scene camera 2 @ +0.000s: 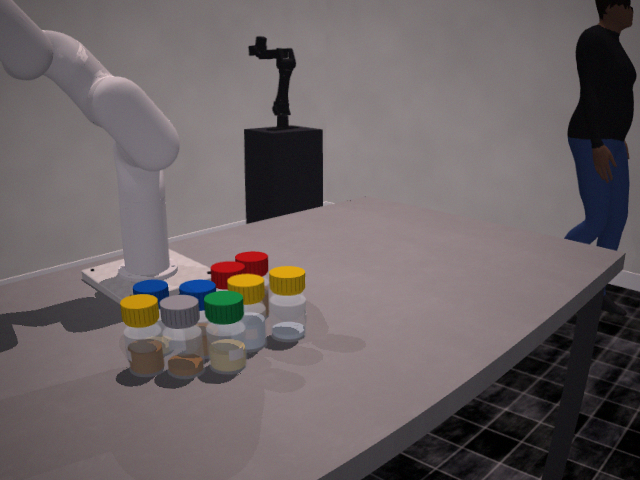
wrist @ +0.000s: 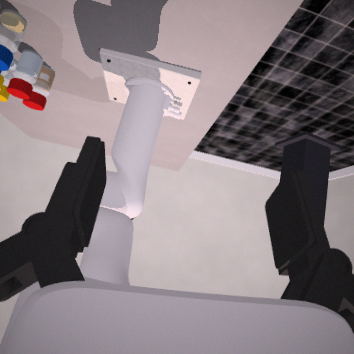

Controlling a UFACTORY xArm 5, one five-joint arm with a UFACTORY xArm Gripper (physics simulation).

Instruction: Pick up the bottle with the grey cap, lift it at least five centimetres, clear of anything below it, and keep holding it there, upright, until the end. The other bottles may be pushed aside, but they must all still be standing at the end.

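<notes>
The bottle with the grey cap stands upright in the front row of the cluster in the scene view, with brown contents low in it. A yellow-capped bottle is to its left and a green-capped bottle to its right, both very close. Behind them stand two blue-capped bottles, two red-capped ones and two more yellow-capped ones. The grey cap does not show in the wrist view. My gripper is wide open and empty, away from the bottles, which show at the upper left of the wrist view. The gripper is outside the scene view.
The arm's white base plate is on the table behind the bottles. The table's edge runs along the right of the scene view. A black pedestal with a small black arm and a person are beyond the table.
</notes>
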